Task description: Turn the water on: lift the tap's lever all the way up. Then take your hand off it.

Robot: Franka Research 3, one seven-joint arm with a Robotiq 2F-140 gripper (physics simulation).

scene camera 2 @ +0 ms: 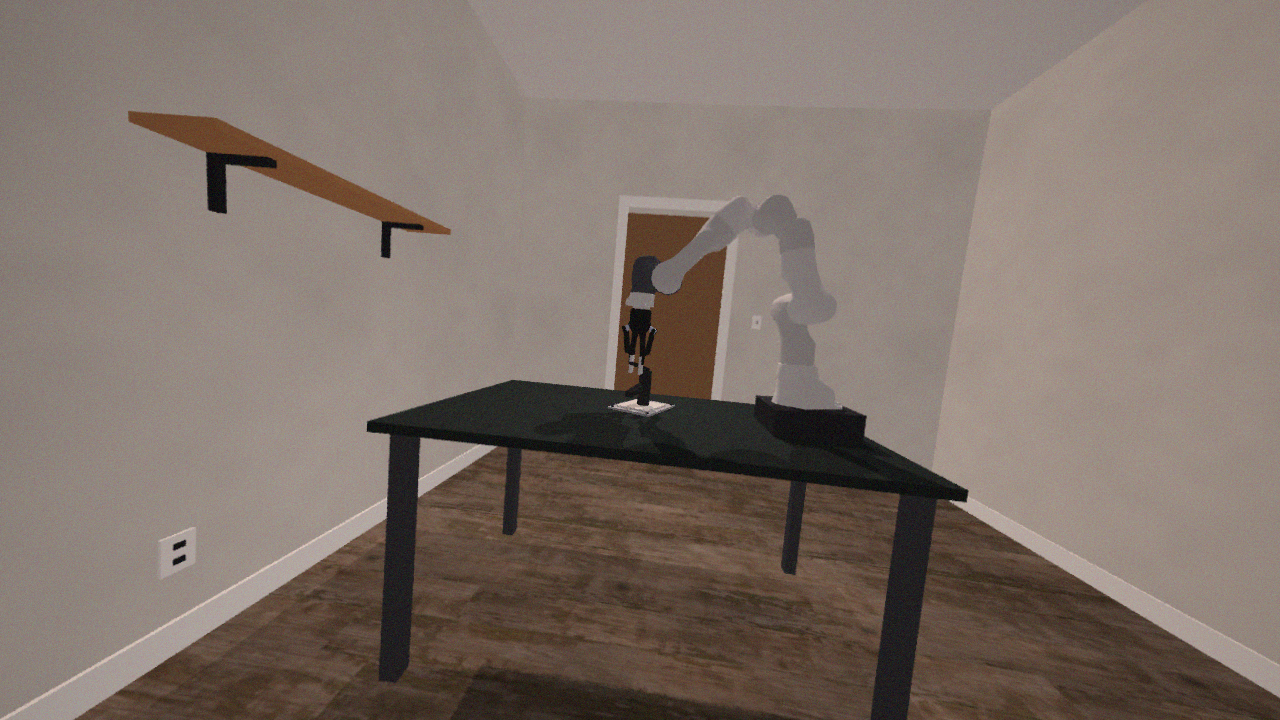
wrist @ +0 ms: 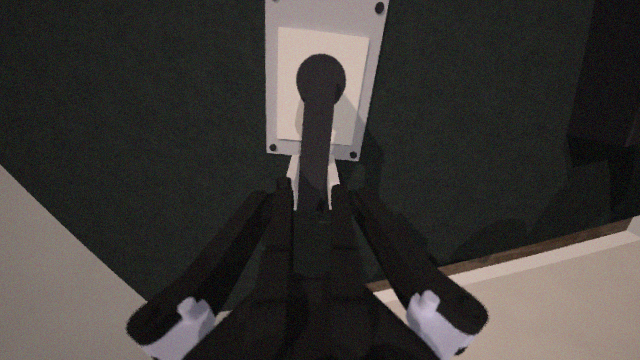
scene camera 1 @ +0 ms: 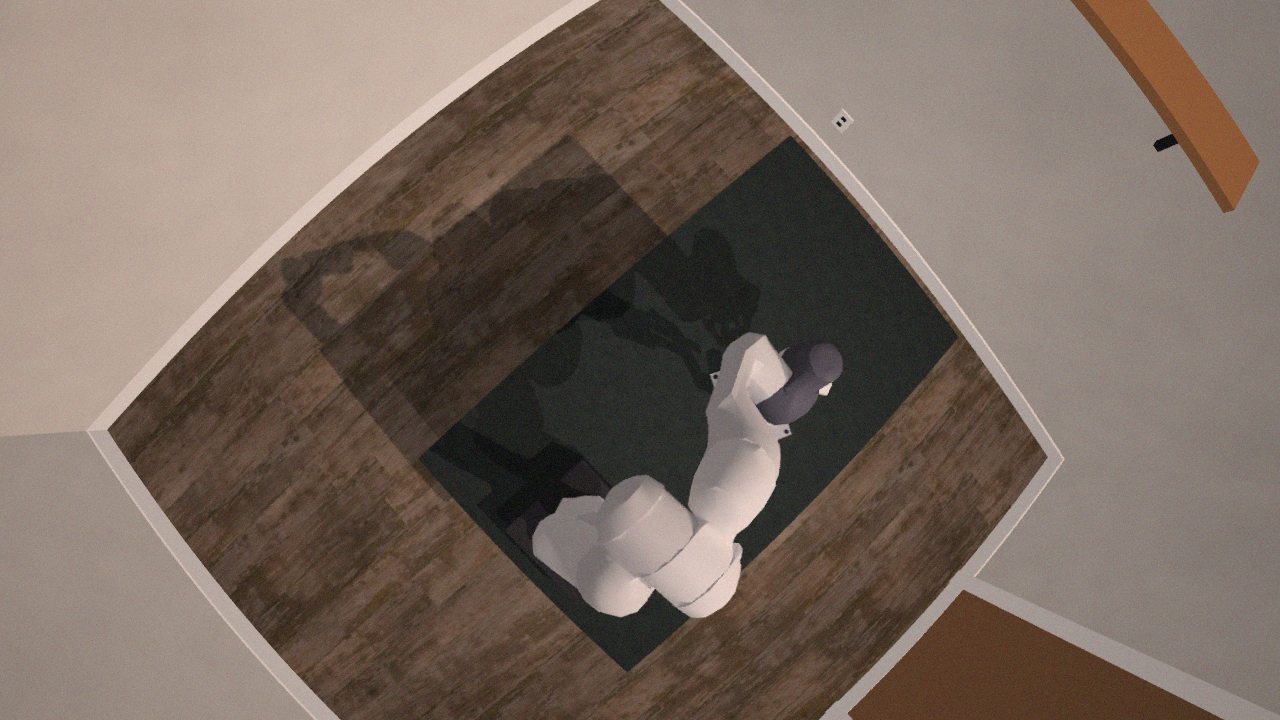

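Note:
The tap (scene camera 2: 644, 388) (wrist: 321, 75) is dark and stands upright on a pale base plate (scene camera 2: 623, 408) (wrist: 271, 90). Its dark lever (wrist: 316, 135) reaches from the round top of the tap towards my gripper (scene camera 2: 635, 365) (wrist: 313, 165). The gripper points down, and its two pale finger pads press on both sides of the lever near its free end. In scene camera 2, the lever lies between the fingertips at about the height of the tap's top; its exact angle is too small to tell. In scene camera 1, the arm hides the fingers and most of the tap.
The plate lies on a dark table (scene camera 1: 841, 250) (scene camera 2: 465, 414) (wrist: 150, 100). The arm's black base block (scene camera 2: 810, 424) stands on the table to the right in scene camera 2. A wooden shelf (scene camera 1: 1190, 98) (scene camera 2: 295, 174) hangs on the wall beside the table.

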